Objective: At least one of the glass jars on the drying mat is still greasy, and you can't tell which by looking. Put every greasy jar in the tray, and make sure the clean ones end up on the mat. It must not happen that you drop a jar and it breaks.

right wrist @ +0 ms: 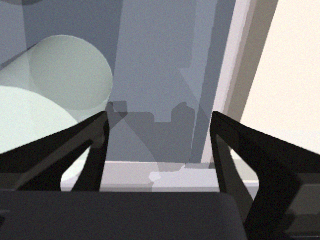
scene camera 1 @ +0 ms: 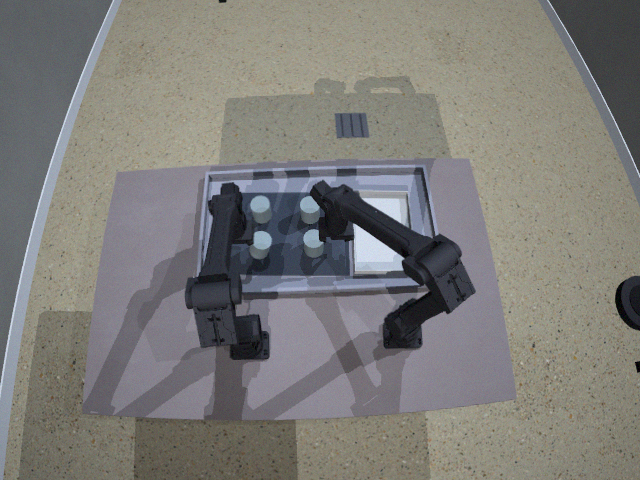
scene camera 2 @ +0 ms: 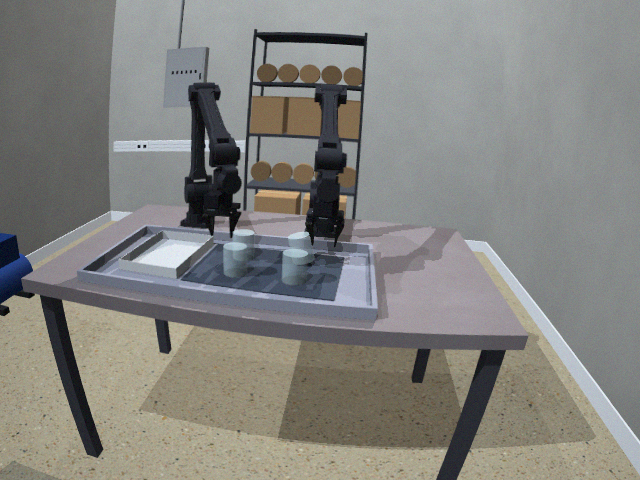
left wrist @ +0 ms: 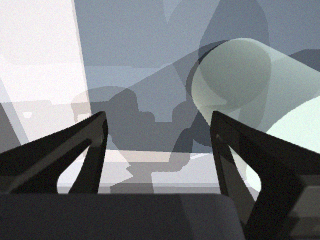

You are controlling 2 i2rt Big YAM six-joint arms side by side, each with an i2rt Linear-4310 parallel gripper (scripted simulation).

Scene:
white tray: right wrist; scene camera 1; scene camera 2 162,253; not seen in the left wrist view (out of frame)
same spot on dark drying mat: (right wrist: pixel 165 68) = (scene camera 1: pixel 335 245)
same spot on white tray: (scene camera 1: pixel 371 256) = (right wrist: pixel 293 113)

